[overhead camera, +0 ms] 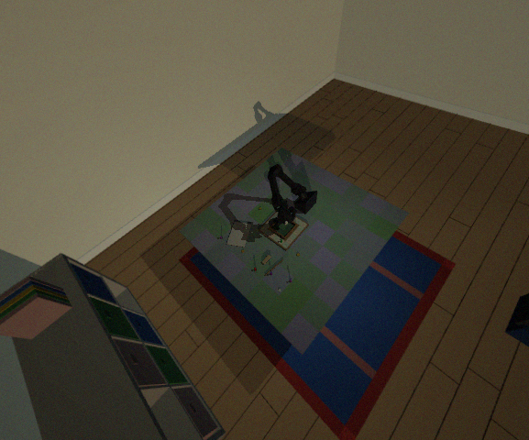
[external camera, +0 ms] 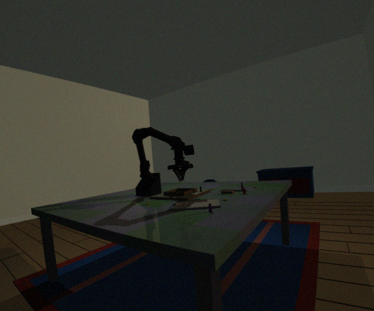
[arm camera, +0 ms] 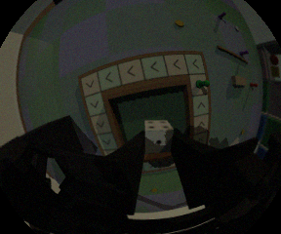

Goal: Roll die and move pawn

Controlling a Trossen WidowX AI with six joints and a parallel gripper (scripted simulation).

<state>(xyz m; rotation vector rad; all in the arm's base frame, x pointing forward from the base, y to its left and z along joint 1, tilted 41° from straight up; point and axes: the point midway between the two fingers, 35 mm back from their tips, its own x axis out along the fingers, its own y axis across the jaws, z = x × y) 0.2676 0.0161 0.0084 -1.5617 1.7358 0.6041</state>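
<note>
Right now the dark-green pawn is 11 cm ahead of my gripper tip, 7 cm below it and 5 cm to the left of it. Round my gripper tip: green-floored dice tray 9 cm below, 2 cm to the right; then white die right at my gripper tip; then pale flat sheet 27 cm to the right, 26 cm ahead, 9 cm below.
</note>
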